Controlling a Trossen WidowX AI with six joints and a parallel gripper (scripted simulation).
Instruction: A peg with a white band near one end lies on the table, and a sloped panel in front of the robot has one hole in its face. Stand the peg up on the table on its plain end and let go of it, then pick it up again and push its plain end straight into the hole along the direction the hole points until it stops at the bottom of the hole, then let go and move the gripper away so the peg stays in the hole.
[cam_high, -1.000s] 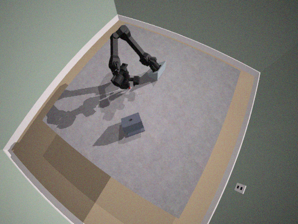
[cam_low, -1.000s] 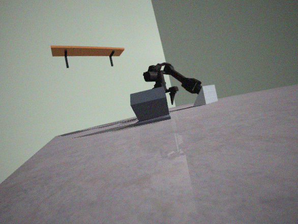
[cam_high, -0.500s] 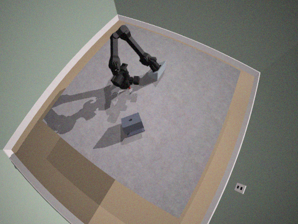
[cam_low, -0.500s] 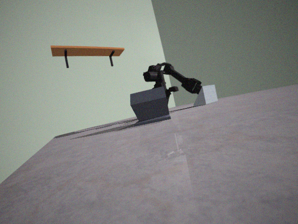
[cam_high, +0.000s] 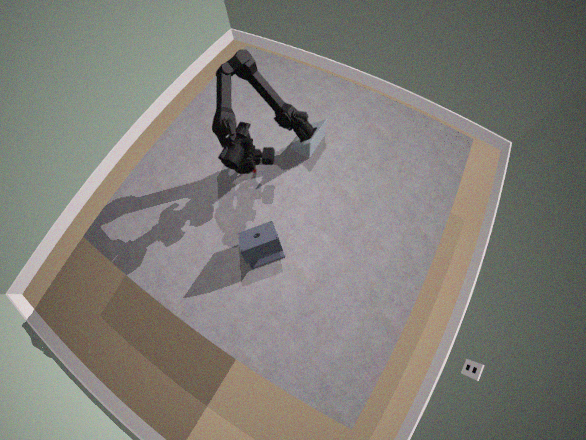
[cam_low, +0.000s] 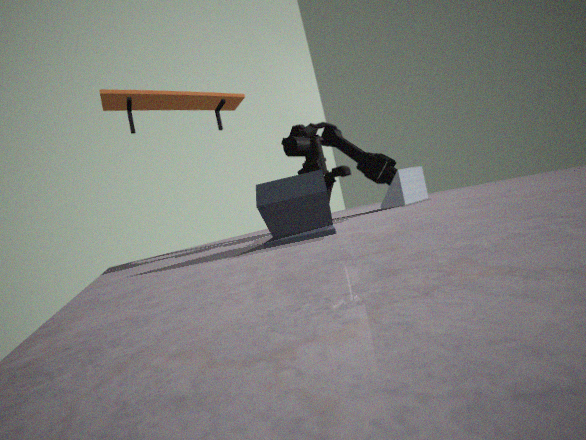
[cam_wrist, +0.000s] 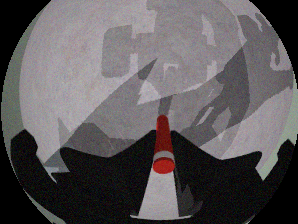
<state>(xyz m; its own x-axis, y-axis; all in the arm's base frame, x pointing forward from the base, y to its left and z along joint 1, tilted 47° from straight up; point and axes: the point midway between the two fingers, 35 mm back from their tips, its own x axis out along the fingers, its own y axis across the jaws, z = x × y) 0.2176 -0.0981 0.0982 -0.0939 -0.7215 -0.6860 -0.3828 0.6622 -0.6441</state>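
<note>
The sloped panel is 250 mm ahead of my gripper tip, 170 mm to the left of it and 10 mm above it. Also, from my gripper tip: red peg: 20 mm above.
</note>
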